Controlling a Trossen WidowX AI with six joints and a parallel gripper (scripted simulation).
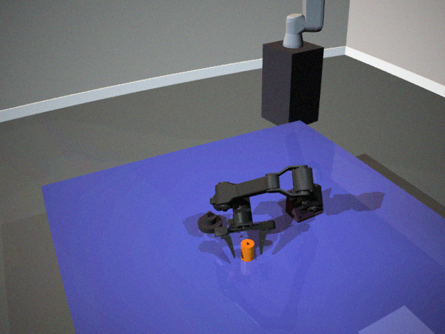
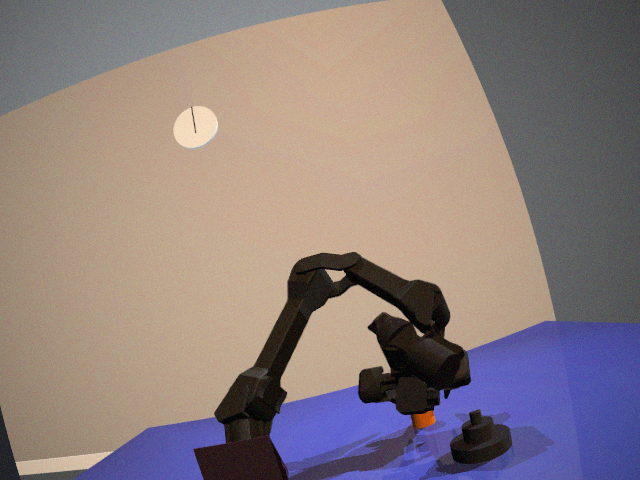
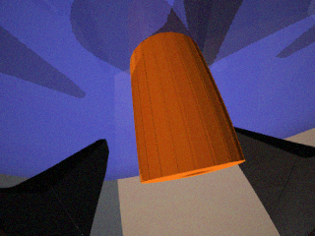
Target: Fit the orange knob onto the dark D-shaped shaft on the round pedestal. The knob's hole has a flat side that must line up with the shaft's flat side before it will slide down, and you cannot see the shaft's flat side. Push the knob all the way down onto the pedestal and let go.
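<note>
Now: gripper tip 30 mm to the left of the orange knob and 20 mm past it. Round my gripper tip: dark round pedestal (230 mm to the right, 10 mm behind).
</note>
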